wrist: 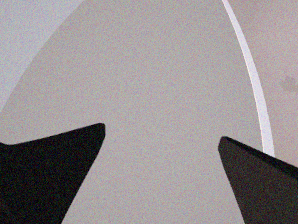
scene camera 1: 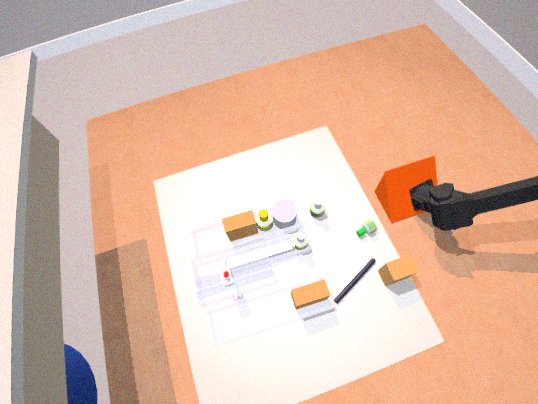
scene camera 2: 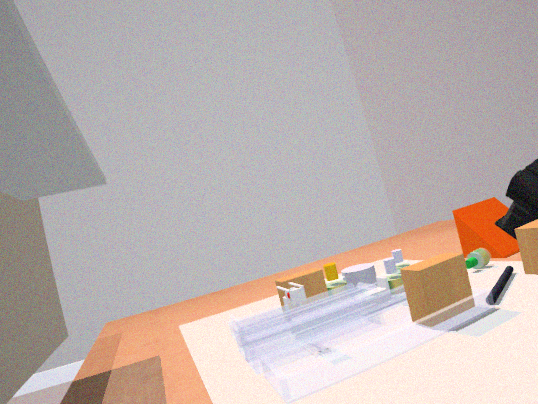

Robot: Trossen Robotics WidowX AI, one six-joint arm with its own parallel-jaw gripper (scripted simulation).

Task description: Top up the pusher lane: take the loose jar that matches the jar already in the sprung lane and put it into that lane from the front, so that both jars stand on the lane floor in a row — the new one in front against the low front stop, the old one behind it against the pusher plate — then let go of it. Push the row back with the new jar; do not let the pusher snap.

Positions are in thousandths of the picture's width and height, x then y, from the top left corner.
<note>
My gripper (wrist: 549, 614) is open, holding nothing. Also in view: a clear plastic lane (scene camera 2: 499, 821) and a white mat (scene camera 1: 696, 808).
The white mat shows as well in scene camera 2 (scene camera 2: 906, 875).
</note>
